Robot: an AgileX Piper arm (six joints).
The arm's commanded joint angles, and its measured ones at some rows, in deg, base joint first. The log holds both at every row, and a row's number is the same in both.
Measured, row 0: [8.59, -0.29, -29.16, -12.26, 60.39, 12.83]
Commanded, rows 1 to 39: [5.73, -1.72, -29.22, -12.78, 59.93, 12.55]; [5.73, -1.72, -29.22, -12.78, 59.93, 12.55]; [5.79, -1.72, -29.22, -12.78, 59.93, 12.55]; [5.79, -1.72, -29.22, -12.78, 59.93, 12.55]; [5.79, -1.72, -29.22, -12.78, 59.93, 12.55]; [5.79, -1.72, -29.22, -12.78, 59.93, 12.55]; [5.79, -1.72, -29.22, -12.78, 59.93, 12.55]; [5.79, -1.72, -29.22, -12.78, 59.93, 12.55]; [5.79, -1.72, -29.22, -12.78, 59.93, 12.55]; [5.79, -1.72, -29.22, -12.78, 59.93, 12.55]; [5.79, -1.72, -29.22, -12.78, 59.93, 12.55]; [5.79, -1.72, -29.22, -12.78, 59.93, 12.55]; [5.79, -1.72, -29.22, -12.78, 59.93, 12.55]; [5.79, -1.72, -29.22, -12.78, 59.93, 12.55]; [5.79, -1.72, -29.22, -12.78, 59.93, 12.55]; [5.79, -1.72, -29.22, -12.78, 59.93, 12.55]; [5.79, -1.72, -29.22, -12.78, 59.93, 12.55]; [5.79, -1.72, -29.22, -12.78, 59.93, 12.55]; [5.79, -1.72, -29.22, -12.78, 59.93, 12.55]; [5.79, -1.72, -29.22, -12.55, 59.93, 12.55]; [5.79, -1.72, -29.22, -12.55, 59.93, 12.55]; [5.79, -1.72, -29.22, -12.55, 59.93, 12.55]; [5.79, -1.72, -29.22, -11.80, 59.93, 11.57]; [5.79, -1.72, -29.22, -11.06, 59.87, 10.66]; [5.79, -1.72, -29.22, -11.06, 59.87, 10.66]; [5.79, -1.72, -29.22, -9.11, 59.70, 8.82]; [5.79, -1.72, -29.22, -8.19, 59.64, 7.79]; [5.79, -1.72, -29.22, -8.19, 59.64, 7.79]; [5.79, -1.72, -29.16, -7.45, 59.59, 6.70]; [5.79, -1.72, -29.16, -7.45, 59.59, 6.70]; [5.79, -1.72, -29.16, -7.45, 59.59, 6.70]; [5.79, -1.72, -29.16, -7.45, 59.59, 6.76]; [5.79, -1.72, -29.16, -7.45, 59.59, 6.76]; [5.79, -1.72, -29.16, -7.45, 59.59, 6.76]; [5.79, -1.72, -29.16, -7.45, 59.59, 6.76]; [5.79, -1.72, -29.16, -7.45, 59.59, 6.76]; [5.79, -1.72, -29.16, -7.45, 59.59, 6.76]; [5.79, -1.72, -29.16, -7.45, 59.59, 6.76]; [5.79, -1.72, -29.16, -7.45, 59.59, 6.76]
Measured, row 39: [6.19, -0.29, -29.16, -7.45, 60.33, 7.45]
